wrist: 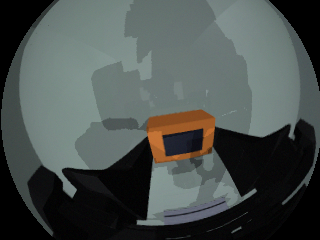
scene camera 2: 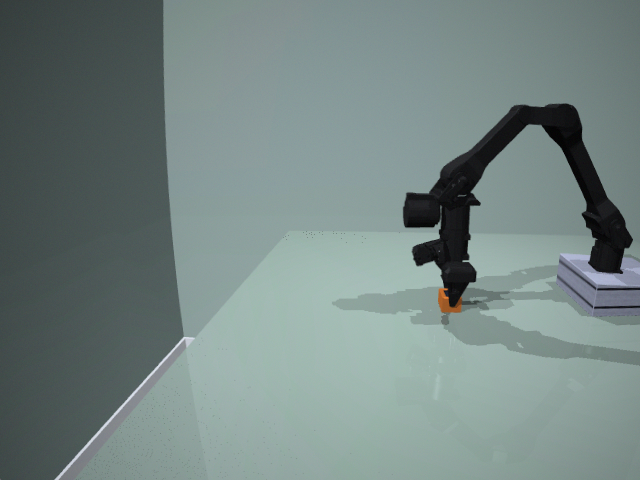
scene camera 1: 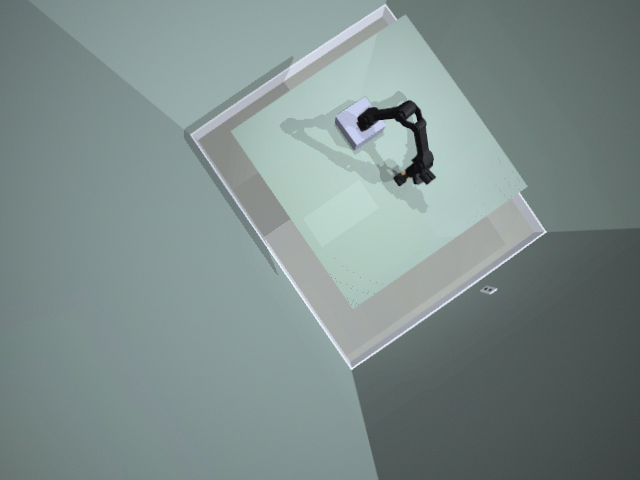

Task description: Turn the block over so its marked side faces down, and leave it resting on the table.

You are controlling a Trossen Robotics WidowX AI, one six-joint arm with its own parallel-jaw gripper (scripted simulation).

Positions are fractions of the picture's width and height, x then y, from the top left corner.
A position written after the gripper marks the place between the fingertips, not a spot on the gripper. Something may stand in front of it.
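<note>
The gripper (scene camera 2: 0.70, 0.63) is visible, and the wrist view shows the gripper (wrist: 0.56, 0.56) too.
</note>
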